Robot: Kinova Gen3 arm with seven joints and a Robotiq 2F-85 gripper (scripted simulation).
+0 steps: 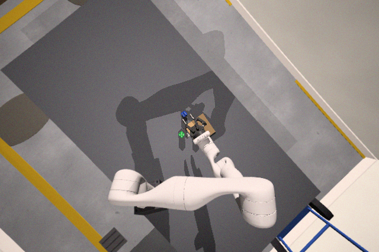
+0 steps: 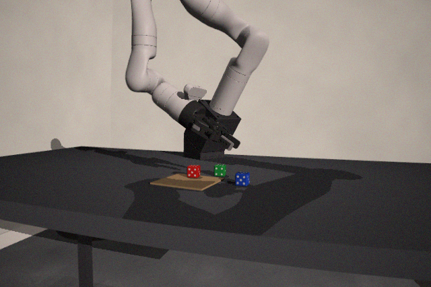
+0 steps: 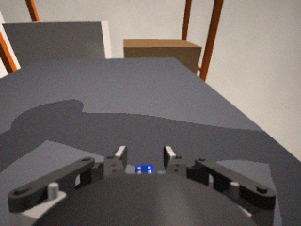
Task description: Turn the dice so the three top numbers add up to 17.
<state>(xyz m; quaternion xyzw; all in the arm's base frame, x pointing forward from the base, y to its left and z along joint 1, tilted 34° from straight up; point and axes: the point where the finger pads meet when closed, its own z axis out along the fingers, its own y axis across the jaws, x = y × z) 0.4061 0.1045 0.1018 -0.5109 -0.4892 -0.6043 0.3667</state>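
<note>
My hand is 3 cm to the right of the blue die and 9 cm above it. From my hand the other things lie so: red die (3 cm behind, 11 cm to the right, 8 cm below); green die (9 cm behind, 5 cm to the right, 9 cm below); tan mat (2 cm ahead, 10 cm to the right, 10 cm below).
</note>
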